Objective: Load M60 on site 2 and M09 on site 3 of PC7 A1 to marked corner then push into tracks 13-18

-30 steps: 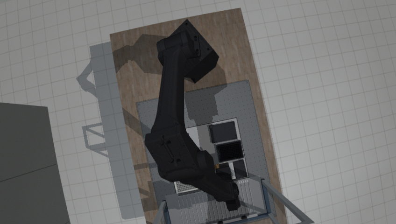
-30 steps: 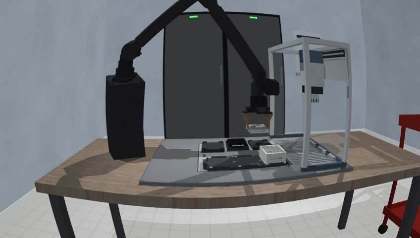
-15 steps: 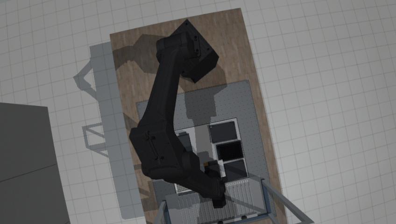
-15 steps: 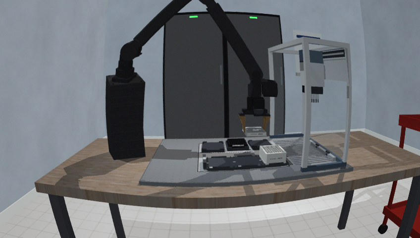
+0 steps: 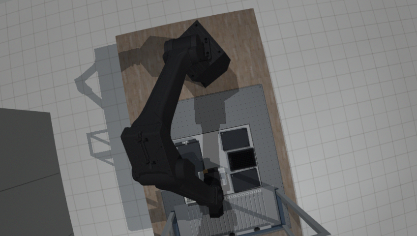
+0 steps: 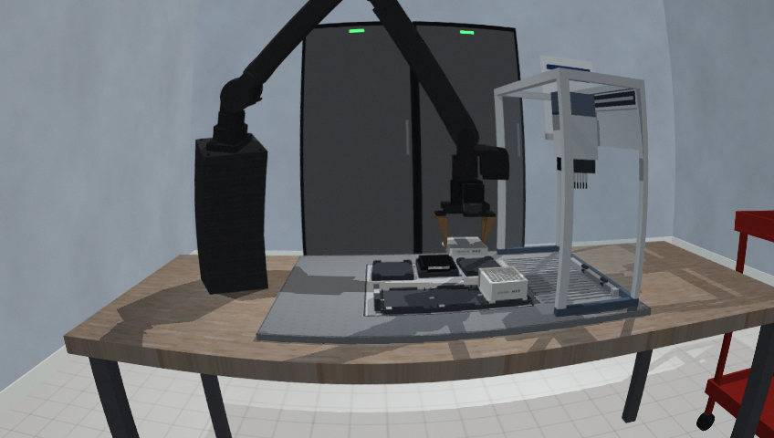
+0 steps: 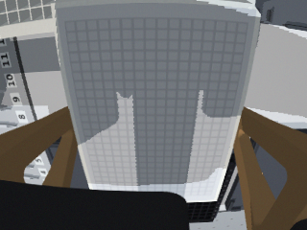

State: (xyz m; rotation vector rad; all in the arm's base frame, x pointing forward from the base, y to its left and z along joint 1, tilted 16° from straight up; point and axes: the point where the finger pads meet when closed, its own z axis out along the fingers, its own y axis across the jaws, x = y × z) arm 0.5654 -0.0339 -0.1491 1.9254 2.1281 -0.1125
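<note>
Right now my hand is 10 cm to the left of the dark carrier PC7, 8 cm above it and 3 cm past it. Also, from my hand: black 96-well plate M06: 17 cm to the left, 8 cm below, 6 cm behind; then nest S3: 17 cm to the left, 9 cm below, 6 cm ahead; then nest S1: 16 cm behind, 14 cm to the left, 9 cm below.
</note>
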